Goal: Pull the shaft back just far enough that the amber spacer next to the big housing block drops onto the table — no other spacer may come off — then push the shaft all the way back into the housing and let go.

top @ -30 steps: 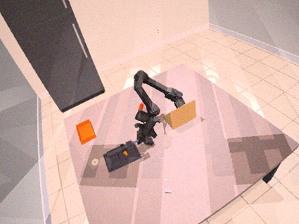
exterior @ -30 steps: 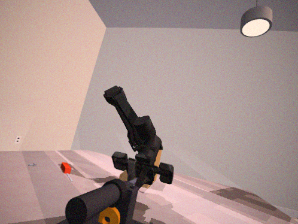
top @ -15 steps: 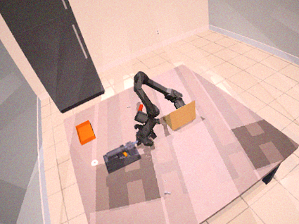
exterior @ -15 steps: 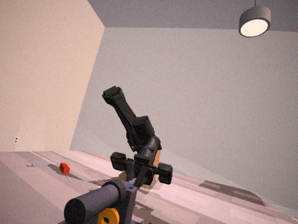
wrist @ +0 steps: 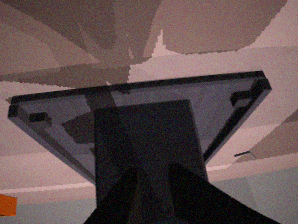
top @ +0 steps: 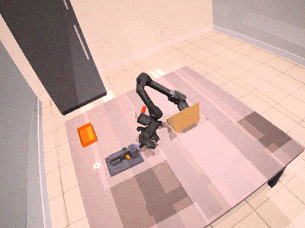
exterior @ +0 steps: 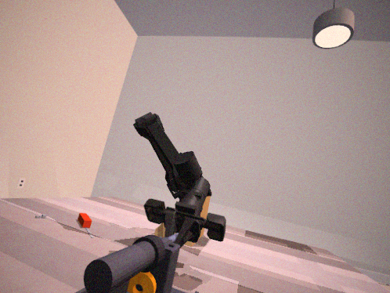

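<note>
My gripper tip is now 10 cm short of the amber spacer, 2 cm above it and 1 cm to the left of it. From my gripper tip the other things lie so: screw 37 cm to the left, 5 cm below, 1 cm ahead; red-handled tool 30 cm to the right, 17 cm behind, 5 cm below; white ring 30 cm ahead, 9 cm to the right, 5 cm below.
</note>
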